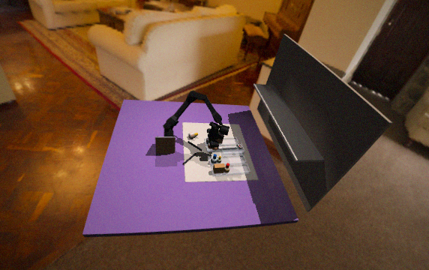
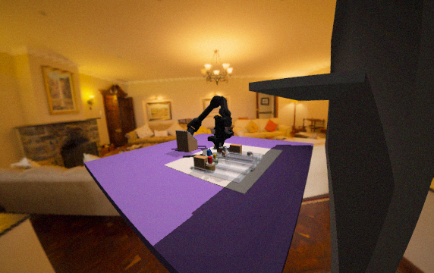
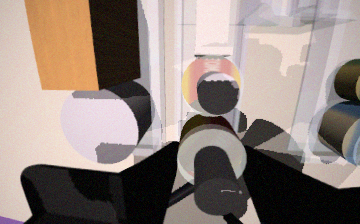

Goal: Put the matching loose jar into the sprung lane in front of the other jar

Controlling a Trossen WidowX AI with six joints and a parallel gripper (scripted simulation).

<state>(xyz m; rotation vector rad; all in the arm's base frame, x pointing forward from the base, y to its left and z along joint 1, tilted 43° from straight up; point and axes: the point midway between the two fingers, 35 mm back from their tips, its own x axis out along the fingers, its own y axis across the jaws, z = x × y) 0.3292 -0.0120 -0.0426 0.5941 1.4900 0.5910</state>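
The pale grey cylinder lies 10 mm ahead of my gripper tip, 80 mm to the left of it and 30 mm below it.
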